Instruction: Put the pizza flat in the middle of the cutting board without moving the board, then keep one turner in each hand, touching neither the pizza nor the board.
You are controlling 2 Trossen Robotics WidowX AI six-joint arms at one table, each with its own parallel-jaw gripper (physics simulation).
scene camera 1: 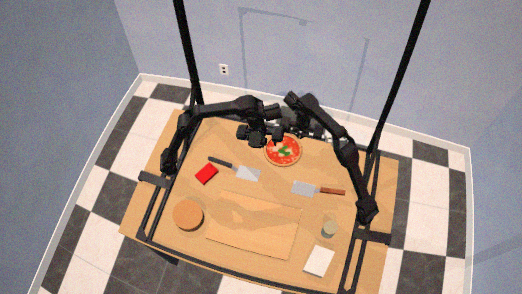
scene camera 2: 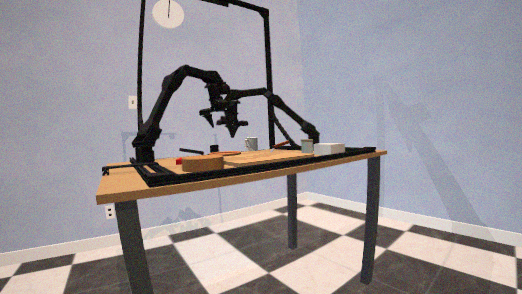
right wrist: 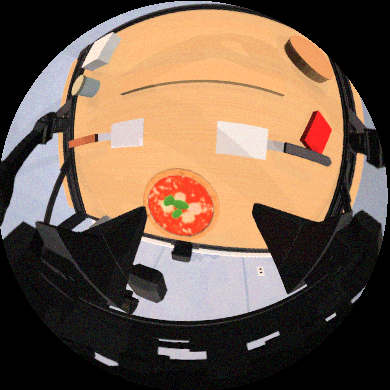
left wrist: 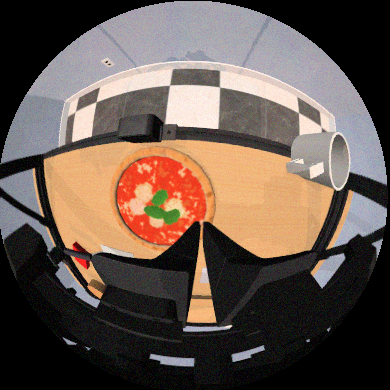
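The pizza (scene camera 1: 283, 150) (left wrist: 162, 200) (right wrist: 181, 205) lies flat on the table near the wall-side edge, off the cutting board (scene camera 1: 255, 225) (right wrist: 200, 65). The dark-handled turner (scene camera 1: 248, 173) (right wrist: 242, 140) and the brown-handled turner (scene camera 1: 303, 188) (right wrist: 127, 133) lie on the table between pizza and board, blades facing each other. My left gripper (scene camera 2: 232, 135) (left wrist: 200, 225) is shut, its tips almost together with nothing between them, above the table by the pizza. In scene camera 1 its fingers are mostly hidden. My right gripper (right wrist: 201, 210) is open and empty, raised above the table near the pizza.
A grey mug (scene camera 2: 251, 144) (left wrist: 312, 160) stands near the wall-side edge. A red block (scene camera 1: 206, 173) lies beside the dark handle. A round wooden block (scene camera 1: 188, 215) is left of the board; a jar (scene camera 1: 329, 228) and white box (scene camera 1: 319, 261) are right. Both arms reach close together.
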